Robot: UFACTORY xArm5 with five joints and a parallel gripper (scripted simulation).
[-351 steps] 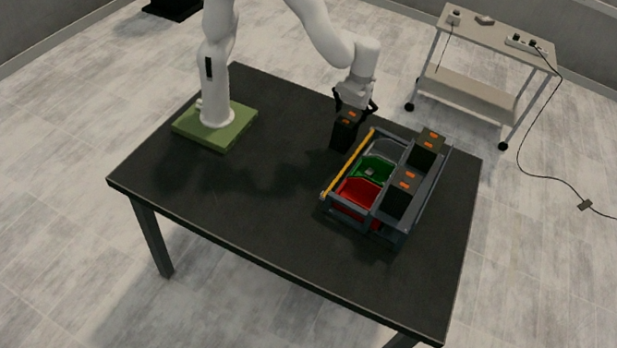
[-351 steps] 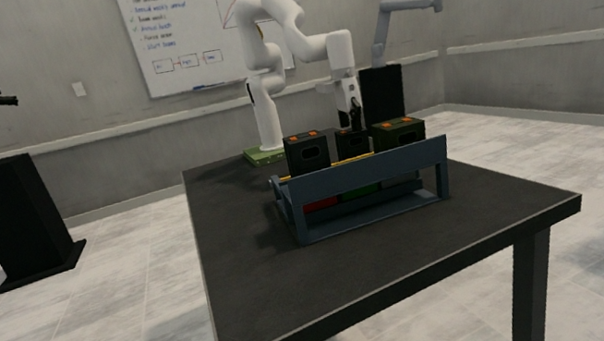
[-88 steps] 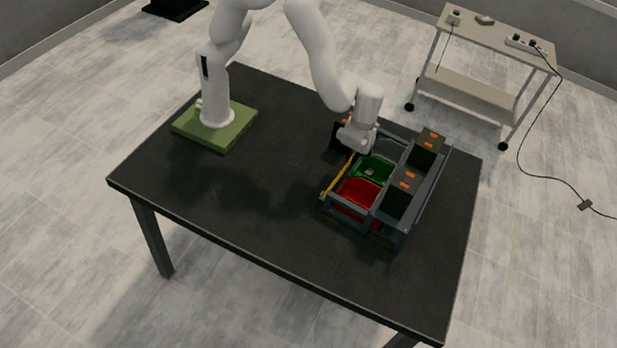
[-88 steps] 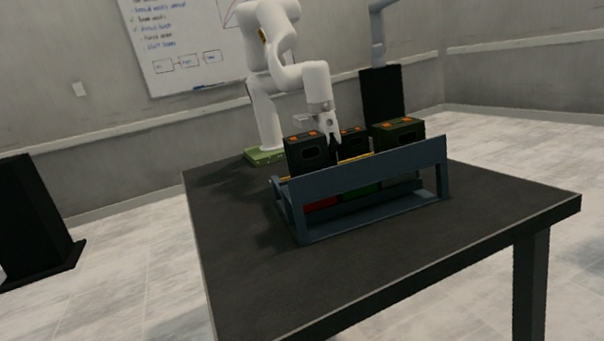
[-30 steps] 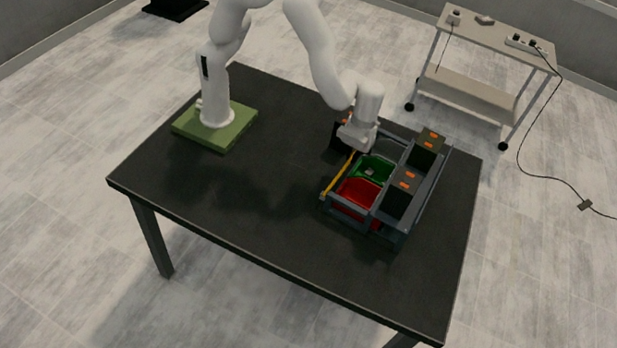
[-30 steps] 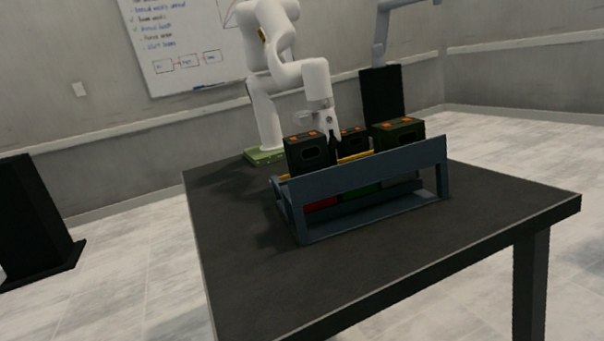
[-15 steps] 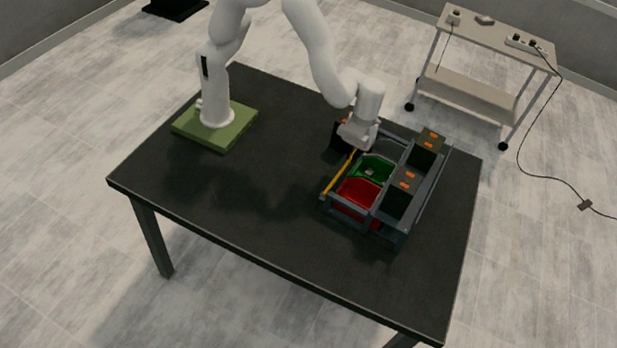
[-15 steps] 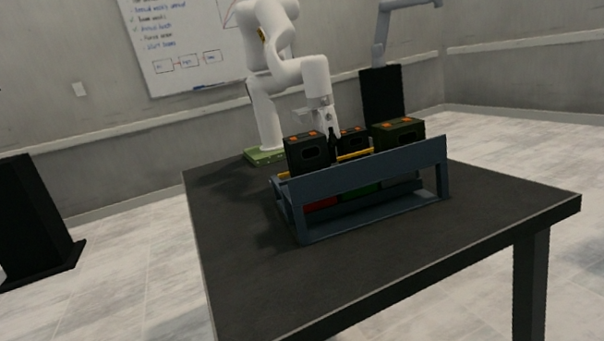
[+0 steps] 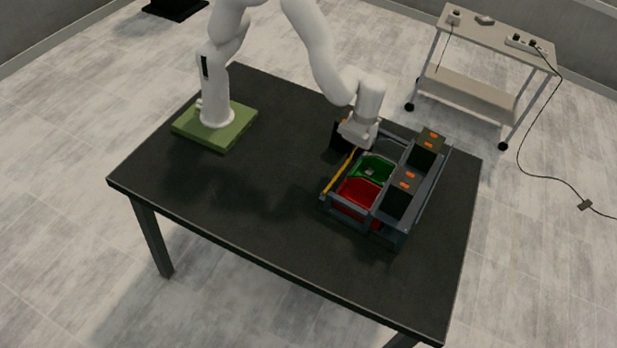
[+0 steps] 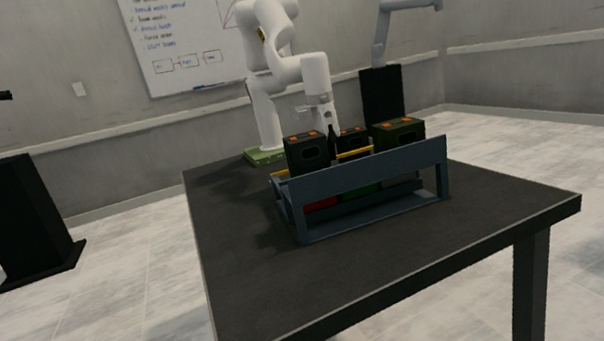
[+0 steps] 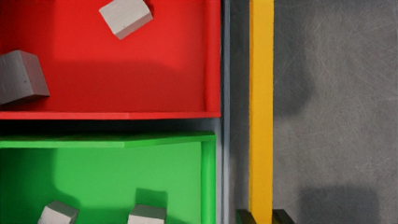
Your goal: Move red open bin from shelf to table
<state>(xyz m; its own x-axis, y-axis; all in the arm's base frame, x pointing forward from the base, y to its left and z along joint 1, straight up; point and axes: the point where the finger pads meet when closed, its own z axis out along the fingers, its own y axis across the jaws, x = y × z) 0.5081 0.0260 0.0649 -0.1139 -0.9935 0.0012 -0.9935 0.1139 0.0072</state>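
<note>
Now: hand 10 cm short of the green bin, 6 cm above it and 1 cm to the left of it. Also, from my hand: yellow bar 2 cm below; then red open bin 12 cm to the right, 9 cm ahead, 6 cm below; then blue-grey shelf 13 cm ahead, 3 cm below, 2 cm to the right.
</note>
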